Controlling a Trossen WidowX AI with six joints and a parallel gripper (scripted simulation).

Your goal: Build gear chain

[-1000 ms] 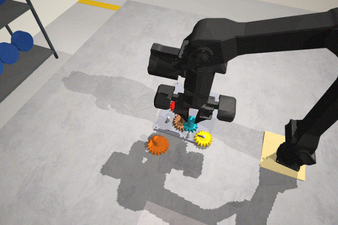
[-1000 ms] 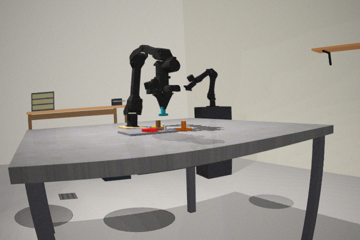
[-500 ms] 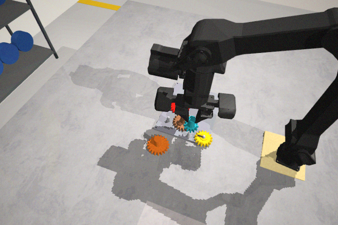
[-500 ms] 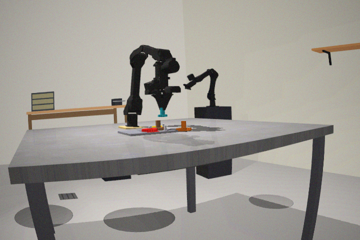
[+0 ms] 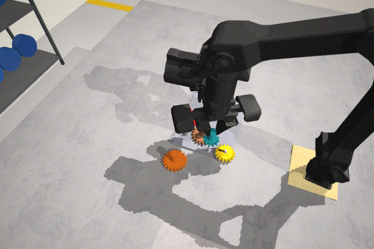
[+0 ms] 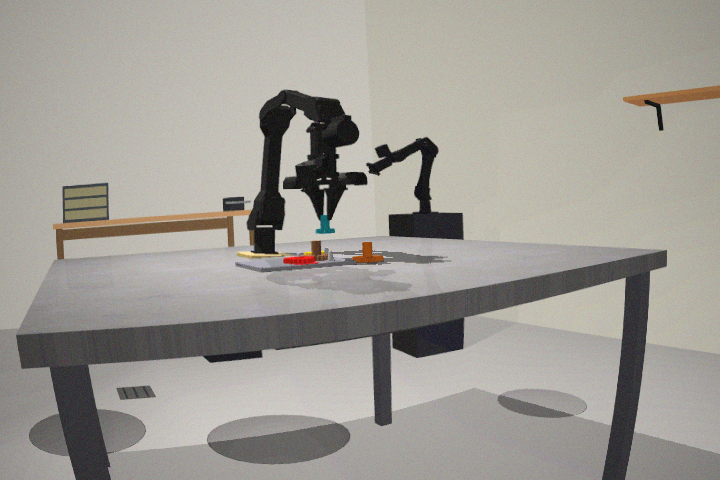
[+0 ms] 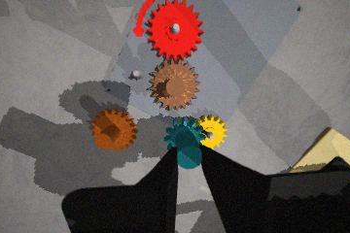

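The yellow gear is 70 mm below my gripper tip, 40 mm behind it and 10 mm to the right of it. Also, from my gripper tip: orange gear: 70 mm to the left, 70 mm below, 70 mm ahead; then brown gear: 60 mm below, 40 mm to the right, 40 mm ahead; then teal gear: 10 mm below.
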